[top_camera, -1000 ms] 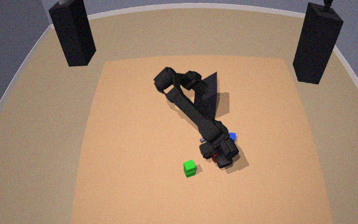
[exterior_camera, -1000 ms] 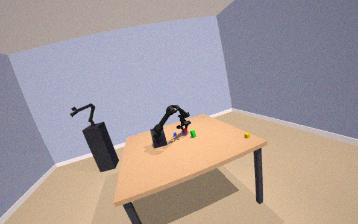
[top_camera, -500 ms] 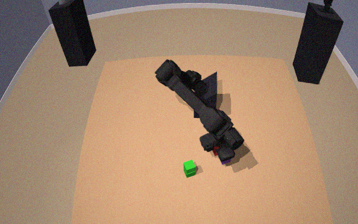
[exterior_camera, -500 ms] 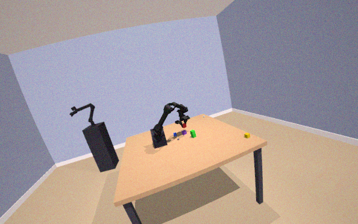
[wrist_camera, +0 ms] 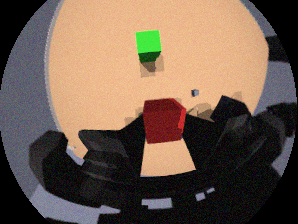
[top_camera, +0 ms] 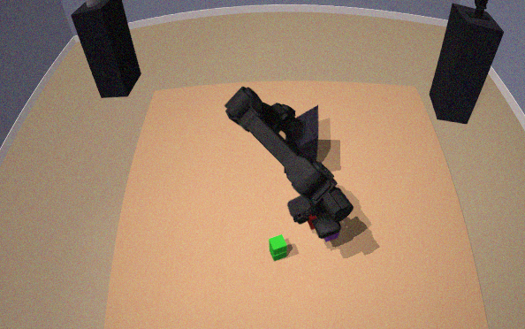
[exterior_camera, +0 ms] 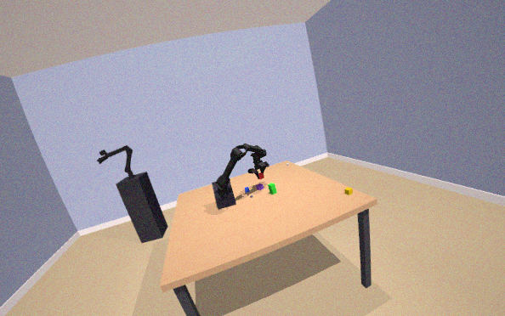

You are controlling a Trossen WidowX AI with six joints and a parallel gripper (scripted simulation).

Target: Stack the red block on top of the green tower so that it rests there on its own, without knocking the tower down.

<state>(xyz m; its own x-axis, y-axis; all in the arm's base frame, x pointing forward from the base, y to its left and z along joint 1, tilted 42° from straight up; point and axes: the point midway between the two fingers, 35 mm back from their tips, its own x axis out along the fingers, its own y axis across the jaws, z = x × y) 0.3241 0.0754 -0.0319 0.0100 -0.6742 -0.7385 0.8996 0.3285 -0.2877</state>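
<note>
My gripper tip is now 2 cm past the purple block, 6 cm to the right of it and 10 cm above it. Also, from my gripper tip: red block: 1 cm above; then blue block: 14 cm behind, 8 cm to the left, 11 cm below; then yellow block: 51 cm ahead, 45 cm to the right, 10 cm below.
</note>
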